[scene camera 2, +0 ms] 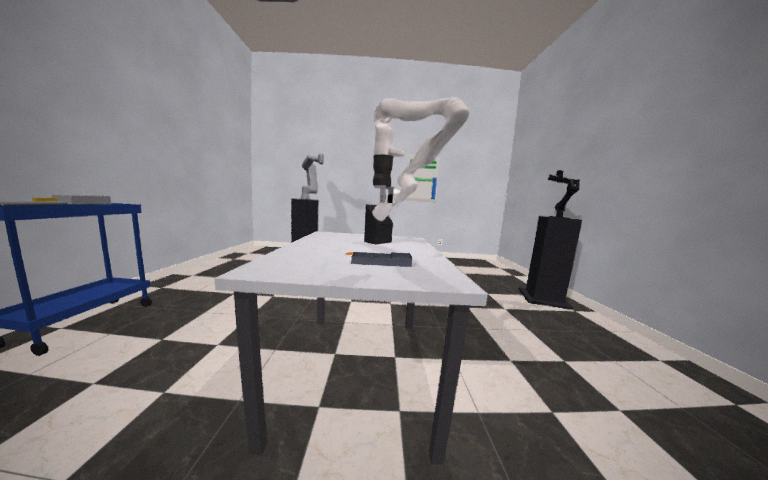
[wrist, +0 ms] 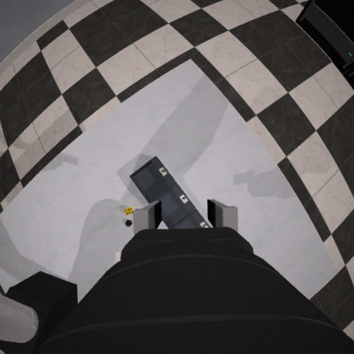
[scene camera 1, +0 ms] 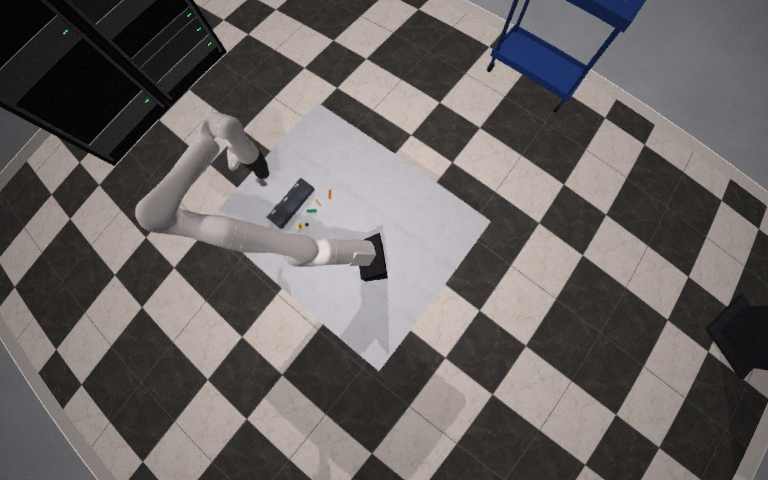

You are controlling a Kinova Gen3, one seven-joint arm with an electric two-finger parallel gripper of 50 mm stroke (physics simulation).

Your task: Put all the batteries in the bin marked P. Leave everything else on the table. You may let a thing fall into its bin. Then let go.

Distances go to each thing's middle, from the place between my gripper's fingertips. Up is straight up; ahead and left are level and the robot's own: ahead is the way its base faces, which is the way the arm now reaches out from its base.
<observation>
Now: the dark three-part bin tray (scene camera 1: 281, 214) 30 mm behind my hand, 20 mm to the right of it and 240 mm below it.
</observation>
